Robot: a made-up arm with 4 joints.
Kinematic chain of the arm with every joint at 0, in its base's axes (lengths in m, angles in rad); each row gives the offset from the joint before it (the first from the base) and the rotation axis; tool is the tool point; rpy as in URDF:
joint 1: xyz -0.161 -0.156 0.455 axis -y
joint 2: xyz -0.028 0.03 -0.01 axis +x
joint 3: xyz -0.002 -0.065 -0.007 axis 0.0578 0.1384 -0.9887
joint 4: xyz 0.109 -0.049 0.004 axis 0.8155 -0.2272 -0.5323
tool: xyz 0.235 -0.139 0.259 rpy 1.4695 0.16 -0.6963
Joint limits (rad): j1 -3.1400..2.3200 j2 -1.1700..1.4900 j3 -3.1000..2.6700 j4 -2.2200..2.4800
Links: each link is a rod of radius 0.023 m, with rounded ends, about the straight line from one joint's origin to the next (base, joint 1, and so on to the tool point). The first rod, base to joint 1, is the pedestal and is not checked.
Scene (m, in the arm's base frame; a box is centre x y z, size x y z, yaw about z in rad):
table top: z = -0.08
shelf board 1: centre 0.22 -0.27 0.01 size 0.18 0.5 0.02 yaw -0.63
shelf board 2: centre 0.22 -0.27 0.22 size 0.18 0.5 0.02 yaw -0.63
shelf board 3: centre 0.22 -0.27 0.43 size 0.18 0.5 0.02 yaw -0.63
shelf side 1: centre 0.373 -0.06 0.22 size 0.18 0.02 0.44 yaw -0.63
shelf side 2: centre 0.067 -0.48 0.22 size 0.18 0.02 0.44 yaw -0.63
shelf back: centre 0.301 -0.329 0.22 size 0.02 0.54 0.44 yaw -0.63
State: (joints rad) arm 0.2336 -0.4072 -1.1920 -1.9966
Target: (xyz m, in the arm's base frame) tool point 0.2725 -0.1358 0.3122
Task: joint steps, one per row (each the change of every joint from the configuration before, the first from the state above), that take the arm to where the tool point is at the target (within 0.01 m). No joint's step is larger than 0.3 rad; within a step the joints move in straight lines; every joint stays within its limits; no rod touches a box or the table.
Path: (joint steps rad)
1: -0.2139 -0.0321 0.2151 0.2827
2: -0.2139 -0.0321 0.2151 0.2826
3: -0.2140 -0.0321 0.2151 0.2827
4: -0.2139 -0.0321 0.2150 0.2826
5: -0.2139 -0.0322 0.2151 0.2827
6: -0.2139 -0.0321 0.2151 0.2827

